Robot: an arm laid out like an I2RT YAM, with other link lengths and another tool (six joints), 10 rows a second.
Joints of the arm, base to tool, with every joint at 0 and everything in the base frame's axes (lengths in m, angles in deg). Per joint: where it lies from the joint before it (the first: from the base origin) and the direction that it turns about. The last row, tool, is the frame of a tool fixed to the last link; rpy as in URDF.
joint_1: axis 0 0 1 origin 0 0 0.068
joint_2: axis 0 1 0 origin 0.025 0.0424 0.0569
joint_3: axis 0 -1 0 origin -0.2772 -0.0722 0
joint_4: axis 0 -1 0 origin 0.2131 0.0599 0.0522
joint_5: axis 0 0 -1 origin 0.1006 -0.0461 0.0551
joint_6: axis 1 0 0 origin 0.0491 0 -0.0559
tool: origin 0.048 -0.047 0.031 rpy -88.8 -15.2 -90
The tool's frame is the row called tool.
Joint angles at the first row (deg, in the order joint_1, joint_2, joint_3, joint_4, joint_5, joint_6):
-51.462, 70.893, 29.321, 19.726, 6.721, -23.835
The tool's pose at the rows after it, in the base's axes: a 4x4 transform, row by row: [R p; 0 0 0 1], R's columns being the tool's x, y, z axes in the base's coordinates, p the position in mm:
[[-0.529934 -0.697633 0.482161 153.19], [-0.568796 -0.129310 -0.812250 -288.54], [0.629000 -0.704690 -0.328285 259.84], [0 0 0 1]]
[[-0.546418 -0.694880 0.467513 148.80], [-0.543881 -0.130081 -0.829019 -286.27], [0.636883 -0.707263 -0.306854 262.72], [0 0 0 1]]
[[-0.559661 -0.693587 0.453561 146.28], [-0.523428 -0.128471 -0.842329 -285.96], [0.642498 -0.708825 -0.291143 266.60], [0 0 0 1]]
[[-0.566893 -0.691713 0.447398 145.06], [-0.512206 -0.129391 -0.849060 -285.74], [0.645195 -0.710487 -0.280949 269.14], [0 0 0 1]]
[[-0.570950 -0.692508 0.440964 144.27], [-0.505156 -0.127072 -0.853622 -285.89], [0.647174 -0.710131 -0.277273 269.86], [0 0 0 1]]
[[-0.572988 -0.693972 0.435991 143.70], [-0.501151 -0.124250 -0.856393 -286.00], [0.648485 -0.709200 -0.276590 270.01], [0 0 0 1]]
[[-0.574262 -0.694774 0.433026 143.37], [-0.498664 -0.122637 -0.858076 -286.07], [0.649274 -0.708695 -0.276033 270.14], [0 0 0 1]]
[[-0.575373 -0.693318 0.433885 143.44], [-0.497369 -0.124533 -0.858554 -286.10], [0.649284 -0.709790 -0.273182 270.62], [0 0 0 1]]
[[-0.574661 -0.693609 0.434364 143.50], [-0.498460 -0.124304 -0.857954 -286.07], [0.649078 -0.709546 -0.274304 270.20], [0 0 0 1]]
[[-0.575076 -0.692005 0.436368 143.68], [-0.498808 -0.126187 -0.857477 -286.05], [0.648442 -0.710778 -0.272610 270.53], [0 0 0 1]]
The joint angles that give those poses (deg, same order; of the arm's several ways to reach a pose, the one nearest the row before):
-51.462, 70.105, 28.424, 21.409, 8.163, -23.835
-51.462, 69.252, 27.485, 22.741, 9.431, -23.835
-51.463, 68.840, 27.442, 23.268, 10.545, -23.813
-51.462, 68.600, 27.442, 23.618, 11.071, -23.813
-51.461, 68.597, 27.421, 23.833, 11.531, -23.813
-51.463, 68.598, 27.418, 23.858, 11.857, -23.813
-51.462, 68.599, 27.420, 23.879, 12.054, -23.813
-51.461, 68.619, 27.398, 24.096, 12.033, -23.813
-51.462, 68.643, 27.355, 24.098, 11.989, -23.813
-51.461, 68.641, 27.353, 24.207, 11.880, -23.791

